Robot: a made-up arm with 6 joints.
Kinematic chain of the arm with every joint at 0, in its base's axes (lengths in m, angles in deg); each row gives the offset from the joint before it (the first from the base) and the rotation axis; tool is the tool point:
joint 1: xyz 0 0 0.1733 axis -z
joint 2: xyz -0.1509 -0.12 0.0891 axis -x
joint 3: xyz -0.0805 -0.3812 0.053 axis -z
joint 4: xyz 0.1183 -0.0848 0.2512 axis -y
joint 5: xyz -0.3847 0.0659 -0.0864 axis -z
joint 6: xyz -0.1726 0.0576 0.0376 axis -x
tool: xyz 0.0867 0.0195 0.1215
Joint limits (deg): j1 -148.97..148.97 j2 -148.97..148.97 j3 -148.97..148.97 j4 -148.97..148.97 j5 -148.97..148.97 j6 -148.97..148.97
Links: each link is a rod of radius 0.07 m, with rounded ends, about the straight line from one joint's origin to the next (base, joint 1, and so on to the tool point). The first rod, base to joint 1, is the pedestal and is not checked.
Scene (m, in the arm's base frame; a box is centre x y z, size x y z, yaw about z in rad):
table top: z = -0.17
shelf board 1: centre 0.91 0.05 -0 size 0.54 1.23 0.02 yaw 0.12
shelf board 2: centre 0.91 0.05 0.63 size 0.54 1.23 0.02 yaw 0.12
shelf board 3: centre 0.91 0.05 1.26 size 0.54 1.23 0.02 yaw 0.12
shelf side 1: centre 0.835 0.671 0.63 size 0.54 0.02 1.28 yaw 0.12
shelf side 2: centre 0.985 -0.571 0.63 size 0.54 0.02 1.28 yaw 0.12
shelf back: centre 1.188 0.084 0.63 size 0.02 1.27 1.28 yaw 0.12
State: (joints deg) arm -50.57 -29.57 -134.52 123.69 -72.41 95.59
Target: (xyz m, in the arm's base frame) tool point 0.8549 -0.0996 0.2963
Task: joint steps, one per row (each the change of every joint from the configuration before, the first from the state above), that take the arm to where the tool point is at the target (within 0.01 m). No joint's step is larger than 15 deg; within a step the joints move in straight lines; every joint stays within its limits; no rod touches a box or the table.
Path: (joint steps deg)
1: -6.03 11.14 -0.93 -13.73 7.86 -5.49
2: -6.04 11.14 -0.93 -13.73 7.86 -5.50
3: -6.03 11.14 -0.93 -13.74 7.86 -5.49
4: -6.03 11.14 -0.93 -13.73 7.86 -5.50
5: -5.15 -3.88 9.84 -13.57 -6.93 1.57
6: -5.15 -3.89 9.84 -13.57 -6.94 1.56
7: -5.14 -3.89 9.84 -13.56 -6.93 1.57

